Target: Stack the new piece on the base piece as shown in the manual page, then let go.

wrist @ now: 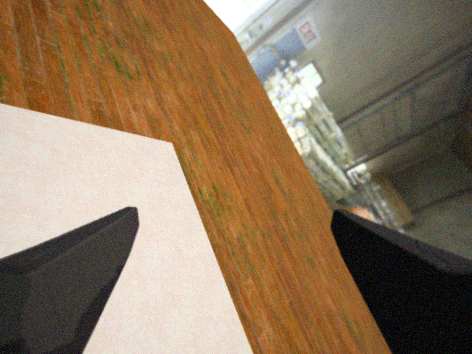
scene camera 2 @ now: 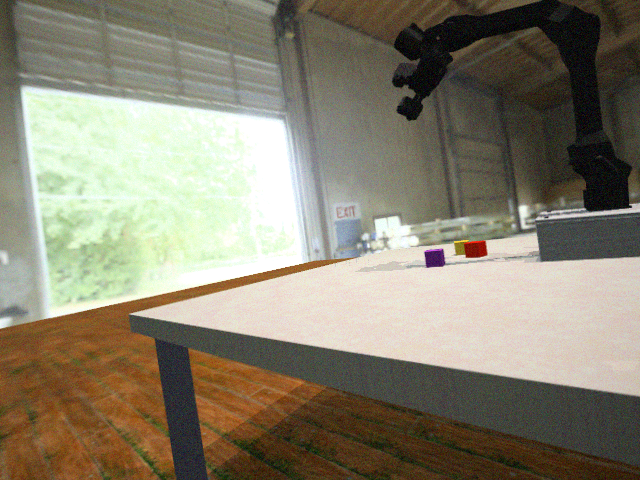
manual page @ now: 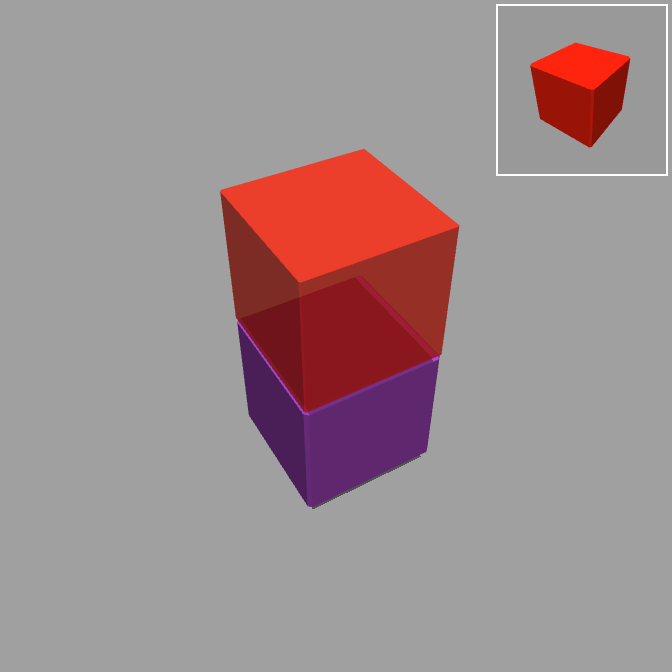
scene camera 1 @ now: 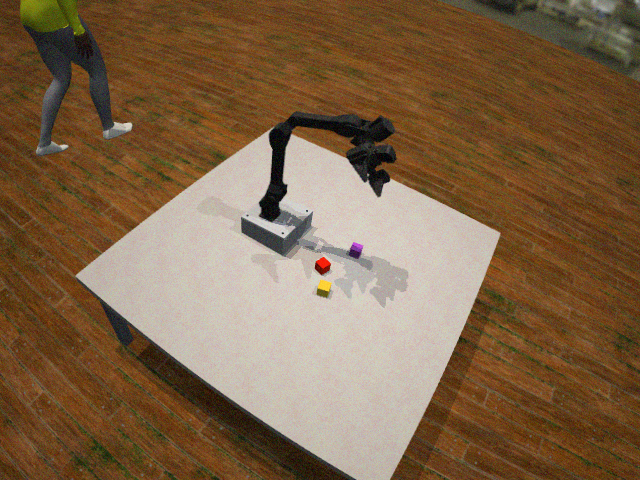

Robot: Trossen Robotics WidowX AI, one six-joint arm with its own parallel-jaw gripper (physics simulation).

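Frame: origin at the arm's base, x right, y down, z ahead, level; metres.
Where they show: gripper, fingertip midpoint: point(wrist: 237, 217) point(scene camera 1: 372, 189); arm's base, link origin: point(scene camera 2: 607, 208) point(scene camera 1: 269, 214).
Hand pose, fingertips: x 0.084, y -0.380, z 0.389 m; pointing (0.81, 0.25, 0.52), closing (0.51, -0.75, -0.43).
Observation:
Each offset is from my fingertips to the top centre of the thing. Level surfaces: height alone.
A red cube {dx -0.022, dy +0.426, dz -0.114 m} point(scene camera 1: 322, 266) point(scene camera 2: 476, 249) sits on the table near the arm's base. A yellow cube {dx +0.069, dy +0.426, dz -0.062 m} point(scene camera 1: 324, 288) point(scene camera 2: 460, 247) sits a little apart from it. A purple cube {dx -0.165, dy +0.426, dz -0.040 m} point(scene camera 1: 356, 250) point(scene camera 2: 434, 257) stands on the other side of the red one, in the arm's shadow. All three rest flat on the table, apart from each other. My gripper point(scene camera 1: 373, 188) point(wrist: 237, 217) is open and empty, high above the table and the cubes. In scene camera 2 the gripper shows dark at the upper right. The cubes do not show in the wrist view.
The white table {dy +0.467 m} point(scene camera 1: 232, 320) point(scene camera 2: 361, 310) point(wrist: 165, 280) carries the arm's grey base box point(scene camera 1: 263, 234) point(scene camera 2: 584, 238). A person point(scene camera 1: 56, 62) stands on the wooden floor beyond the table in scene camera 1. The wrist view shows a table corner and the floor past it.

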